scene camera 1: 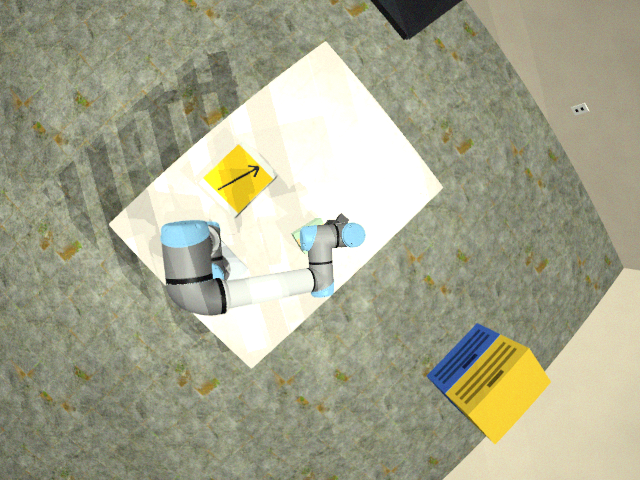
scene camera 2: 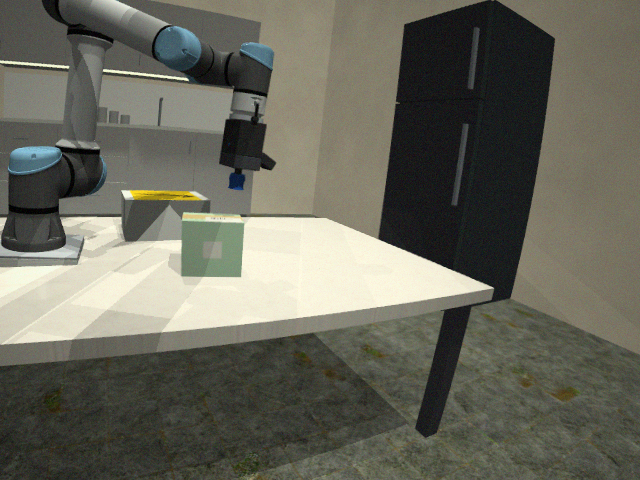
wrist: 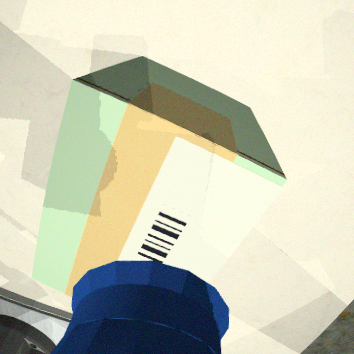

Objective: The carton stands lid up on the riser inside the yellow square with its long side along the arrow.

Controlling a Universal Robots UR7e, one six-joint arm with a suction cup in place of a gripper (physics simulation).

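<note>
The carton point(scene camera 1: 299, 231) point(scene camera 2: 227, 264) point(wrist: 132, 160) stands on the table, light green, with an orange stripe and a white barcode label on its upper face. I cannot tell which face is its lid. The arm partly covers it in scene camera 1. My suction cup point(scene camera 2: 236, 187) point(wrist: 150, 300) is blue, off and holding nothing. It hangs well above the table, apart from the carton, and covers part of it in the wrist view. The riser point(scene camera 2: 165, 222) is a grey box with a white-edged top. The yellow square point(scene camera 1: 232, 165) point(scene camera 2: 165, 195) with its black arrow lies on that top.
The white table point(scene camera 1: 372, 139) point(scene camera 2: 336, 279) carries the arm's base plate point(scene camera 2: 72, 253) at the left in scene camera 2. A black fridge point(scene camera 2: 439, 139) stands beyond the table. A blue and yellow box unit point(scene camera 1: 509, 397) stands away from the table.
</note>
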